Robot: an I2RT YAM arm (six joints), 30 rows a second.
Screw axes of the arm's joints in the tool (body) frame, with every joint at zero. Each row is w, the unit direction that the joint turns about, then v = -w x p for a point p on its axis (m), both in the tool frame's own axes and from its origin. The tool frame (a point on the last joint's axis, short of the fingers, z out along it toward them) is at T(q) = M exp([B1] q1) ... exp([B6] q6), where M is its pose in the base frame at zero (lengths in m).
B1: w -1 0 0 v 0.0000 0.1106 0.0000
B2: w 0 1 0 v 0.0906 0.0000 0.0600
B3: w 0 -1 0 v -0.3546 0.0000 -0.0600
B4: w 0 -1 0 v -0.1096 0.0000 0.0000
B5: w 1 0 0 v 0.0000 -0.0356 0.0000
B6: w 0 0 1 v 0.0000 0.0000 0.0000
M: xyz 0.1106 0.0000 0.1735 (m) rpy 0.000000 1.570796 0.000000 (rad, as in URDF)
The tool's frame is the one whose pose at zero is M.
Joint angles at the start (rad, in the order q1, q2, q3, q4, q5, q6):
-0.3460, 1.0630, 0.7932, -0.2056, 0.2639, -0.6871
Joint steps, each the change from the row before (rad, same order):
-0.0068, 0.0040, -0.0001, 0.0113, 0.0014, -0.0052
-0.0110, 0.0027, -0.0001, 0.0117, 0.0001, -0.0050
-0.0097, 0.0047, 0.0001, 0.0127, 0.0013, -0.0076
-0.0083, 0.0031, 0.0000, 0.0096, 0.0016, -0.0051
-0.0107, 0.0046, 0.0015, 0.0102, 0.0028, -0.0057
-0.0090, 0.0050, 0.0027, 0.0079, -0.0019, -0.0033
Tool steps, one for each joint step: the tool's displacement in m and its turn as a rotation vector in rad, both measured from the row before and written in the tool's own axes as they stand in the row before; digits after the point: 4 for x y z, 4 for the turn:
0.0003, -0.0015, 0.0014, 0.0097, 0.0000, -0.0003
0.0009, -0.0024, 0.0013, 0.0123, 0.0008, 0.0021
0.0007, -0.0021, 0.0017, 0.0120, 0.0013, -0.0014
0.0007, -0.0018, 0.0012, 0.0104, 0.0019, 0.0001
0.0008, -0.0025, 0.0016, 0.0131, 0.0039, 0.0006
0.0004, -0.0021, 0.0015, 0.0076, 0.0008, 0.0018

